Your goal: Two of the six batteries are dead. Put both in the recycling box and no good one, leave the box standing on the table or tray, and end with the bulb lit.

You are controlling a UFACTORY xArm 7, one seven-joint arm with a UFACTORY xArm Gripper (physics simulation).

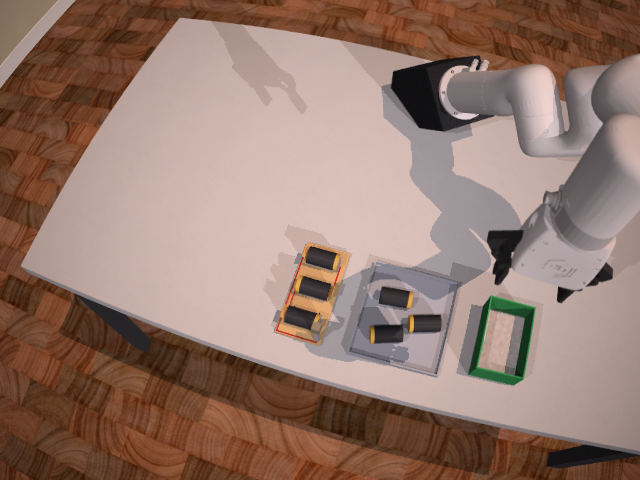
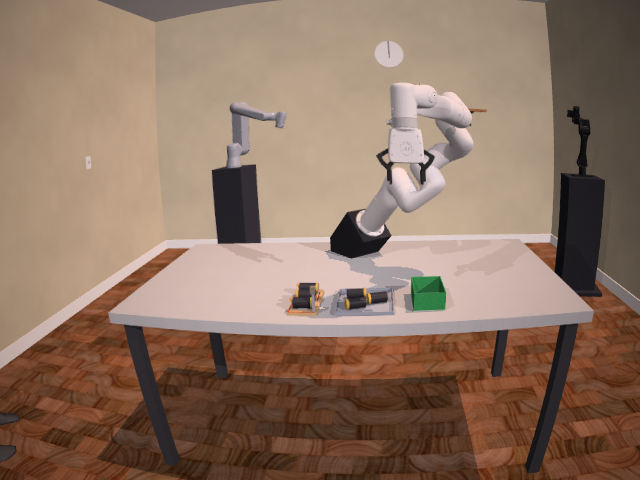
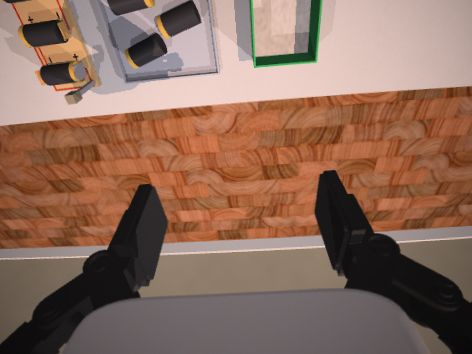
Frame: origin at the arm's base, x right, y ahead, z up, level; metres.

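Where they show: gripper, fingertip midpoint: (image 1: 529, 283) (image 2: 406, 183) (image 3: 237, 197); arm's base, link origin: (image 1: 462, 92) (image 2: 369, 223).
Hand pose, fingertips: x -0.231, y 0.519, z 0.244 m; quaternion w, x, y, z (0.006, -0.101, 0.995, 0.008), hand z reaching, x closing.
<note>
Things, the pixels of their top centre, and the offset from my fingertips. "*": a spot on its surface instead. Level surfaces: height alone.
- small post with a pale block, surface spot: (image 3: 73, 96) * dy +0.086, dx +0.260, dz -0.293 m
- grey tray, top centre: (image 1: 406, 317) (image 3: 156, 17) (image 2: 365, 299) dy -0.028, dx +0.137, dz -0.371 m
- green box, top centre: (image 3: 286, 11) (image 1: 507, 336) (image 2: 428, 284) dy -0.063, dx -0.061, dz -0.323 m
- white table, surface height: dz -0.384 m
The orange holder (image 1: 345, 255) (image 2: 292, 311) (image 3: 62, 54) bears three black batteries: the far one (image 1: 322, 258) has its yellow end right, the middle one (image 1: 315, 288) (image 3: 45, 34) left, the near one (image 1: 300, 317) (image 3: 60, 73) right. A small post with a pale block (image 3: 73, 96) stands at the near end; I cannot tell whether it is the bulb or lit. Three batteries (image 1: 395, 297) (image 1: 424, 323) (image 1: 386, 334) lie in the grey tray (image 1: 418, 353) (image 3: 195, 60). The green box (image 1: 496, 375) (image 2: 428, 300) (image 3: 286, 60) stands upright and empty. My gripper (image 1: 529, 290) (image 2: 406, 181) (image 3: 237, 197) is open and empty, high above the table.
The tray stands between the holder and the green box, near the front edge of the white table (image 1: 206, 155) (image 2: 232, 289). My arm's black base (image 1: 418, 95) (image 2: 356, 240) is at the back. Other arms stand on black pedestals (image 2: 236, 206) (image 2: 581, 232) beyond the table.
</note>
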